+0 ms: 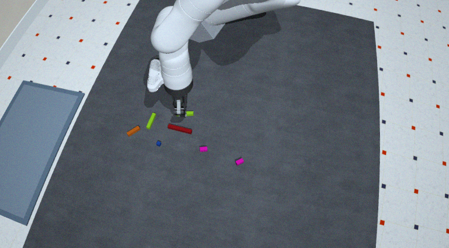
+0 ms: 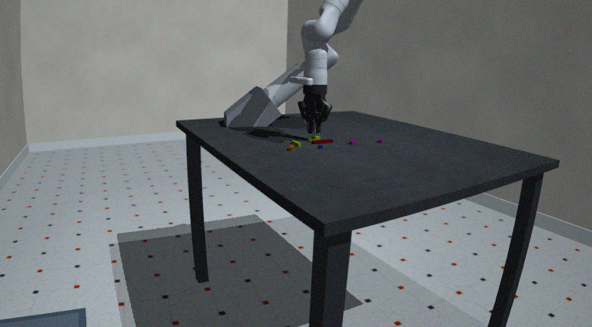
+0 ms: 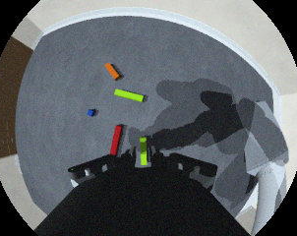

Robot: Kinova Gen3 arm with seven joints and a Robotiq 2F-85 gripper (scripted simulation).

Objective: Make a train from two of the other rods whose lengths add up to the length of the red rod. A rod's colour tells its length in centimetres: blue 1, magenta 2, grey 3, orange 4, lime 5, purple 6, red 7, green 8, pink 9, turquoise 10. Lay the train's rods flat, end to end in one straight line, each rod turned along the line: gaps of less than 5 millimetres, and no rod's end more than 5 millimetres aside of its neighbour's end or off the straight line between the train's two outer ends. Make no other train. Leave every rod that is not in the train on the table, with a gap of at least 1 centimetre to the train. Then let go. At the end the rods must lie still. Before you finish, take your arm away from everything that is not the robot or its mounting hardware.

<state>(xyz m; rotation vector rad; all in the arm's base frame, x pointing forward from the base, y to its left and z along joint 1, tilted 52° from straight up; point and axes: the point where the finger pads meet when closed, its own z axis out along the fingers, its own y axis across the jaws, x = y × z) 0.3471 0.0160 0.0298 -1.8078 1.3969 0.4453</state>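
Now: the red rod 5 cm ahead of my hand, 3 cm below it and 1 cm to the left of it. Also, from my hand: blue rod 11 cm ahead, 3 cm to the right, 3 cm below; then orange rod 12 cm to the right, 10 cm ahead, 3 cm below.
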